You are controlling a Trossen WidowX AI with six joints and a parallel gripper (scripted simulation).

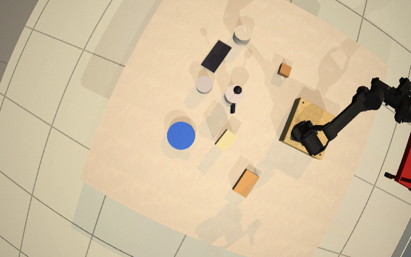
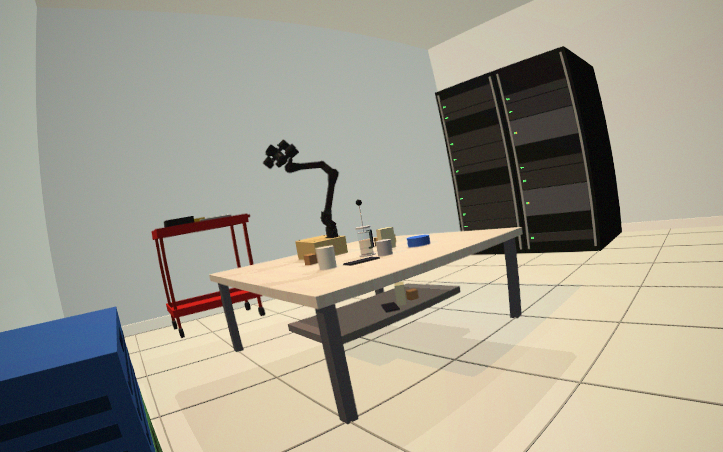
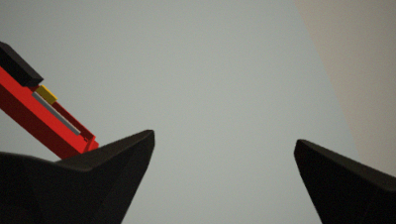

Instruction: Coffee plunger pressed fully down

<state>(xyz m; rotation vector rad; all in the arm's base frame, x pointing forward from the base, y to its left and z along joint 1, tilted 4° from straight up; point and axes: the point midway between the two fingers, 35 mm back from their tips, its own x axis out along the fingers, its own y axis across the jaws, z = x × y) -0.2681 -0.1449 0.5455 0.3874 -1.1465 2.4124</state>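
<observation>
Now: gripper tip 580 mm short of the coffee press, 90 mm to the right of it and 550 mm above it. From my gripper tip the other things lie so: grey cylinder 710 mm ahead, 60 mm to the left, 640 mm below; then white cylinder 620 mm ahead, 220 mm to the right, 630 mm below; then orange box 410 mm ahead, 420 mm to the left, 650 mm below.
</observation>
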